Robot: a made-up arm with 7 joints.
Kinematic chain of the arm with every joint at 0, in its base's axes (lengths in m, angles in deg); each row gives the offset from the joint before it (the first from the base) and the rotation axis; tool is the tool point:
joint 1: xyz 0 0 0.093 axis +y
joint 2: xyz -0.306 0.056 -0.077 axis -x
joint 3: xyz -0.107 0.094 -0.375 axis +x
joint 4: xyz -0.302 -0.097 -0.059 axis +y
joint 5: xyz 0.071 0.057 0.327 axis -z
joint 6: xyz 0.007 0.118 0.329 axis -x
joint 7: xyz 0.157 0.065 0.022 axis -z
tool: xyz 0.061 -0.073 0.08
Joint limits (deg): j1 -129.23..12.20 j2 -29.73..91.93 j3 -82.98..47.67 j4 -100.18..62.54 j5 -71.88..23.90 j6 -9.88..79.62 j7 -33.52..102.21
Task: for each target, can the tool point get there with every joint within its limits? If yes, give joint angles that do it. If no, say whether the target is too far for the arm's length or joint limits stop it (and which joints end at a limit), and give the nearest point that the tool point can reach.
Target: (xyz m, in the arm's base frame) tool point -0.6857 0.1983 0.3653
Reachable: yes | joints 0.79 -2.65 9.18 -4.57 -32.08 45.86 62.99
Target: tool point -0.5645 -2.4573 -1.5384
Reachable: no: too far | nearest point -0.4567 -0.6836 -1.2270 | short by 1.804 m
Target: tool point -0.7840 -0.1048 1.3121
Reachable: no: joint limits stop it (at a limit: joint 1, joint 3, joint 5, joint 6, joint 7) | nearest point -0.7924 -0.0160 0.6906 | short by 0.628 m
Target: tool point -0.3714 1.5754 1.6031
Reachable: no: too far | nearest point -0.6269 0.7796 0.5178 | short by 1.370 m
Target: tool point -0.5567 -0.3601 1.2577
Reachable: no: joint limits stop it (at a limit: joint 1, joint 3, joint 5, joint 6, joint 7) | nearest point -0.6564 -0.1270 0.6500 | short by 0.658 m
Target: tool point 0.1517 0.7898 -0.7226
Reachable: yes | joints -70.49 14.60 -58.96 -18.35 -7.22 49.37 20.47
